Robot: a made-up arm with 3 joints. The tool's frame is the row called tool.
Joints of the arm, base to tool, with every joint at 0 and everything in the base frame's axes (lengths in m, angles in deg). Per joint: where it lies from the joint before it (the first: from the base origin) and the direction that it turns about. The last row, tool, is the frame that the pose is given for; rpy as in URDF.
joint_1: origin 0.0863 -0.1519 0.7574 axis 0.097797 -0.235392 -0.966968
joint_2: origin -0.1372 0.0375 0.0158 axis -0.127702 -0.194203 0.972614
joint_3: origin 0.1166 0.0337 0.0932 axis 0 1 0
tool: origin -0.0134 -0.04 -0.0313 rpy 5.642 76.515 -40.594
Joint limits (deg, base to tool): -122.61..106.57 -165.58..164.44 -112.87..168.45
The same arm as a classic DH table. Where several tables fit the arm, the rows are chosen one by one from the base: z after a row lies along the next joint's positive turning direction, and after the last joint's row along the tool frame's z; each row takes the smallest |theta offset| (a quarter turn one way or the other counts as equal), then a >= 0, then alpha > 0; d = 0 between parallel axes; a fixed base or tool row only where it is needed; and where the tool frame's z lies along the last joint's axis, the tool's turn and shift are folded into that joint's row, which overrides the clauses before.
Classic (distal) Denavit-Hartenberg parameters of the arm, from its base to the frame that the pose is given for. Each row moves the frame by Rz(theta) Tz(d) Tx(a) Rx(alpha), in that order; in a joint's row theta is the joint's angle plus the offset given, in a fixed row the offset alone. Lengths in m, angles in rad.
base (fixed): a 0.0214; alpha 2.8838; d 1.4151; theta0 0.3938
joint_1: a -0.1366; alpha -2.7075; d 0.5994; theta0 0.4753
joint_2: a 0.1277; alpha -1.7662; d 0.031; theta0 0.0688
joint_3: a 0.0252; alpha 2.3523; d -0.0137; theta0 1.3683
tool (fixed): a 0; alpha 0; d -0.0323; theta0 -0.2154
Joint limits (rad, base to tool): -2.1399..1.86 -2.8899..2.87 -1.97..2.94

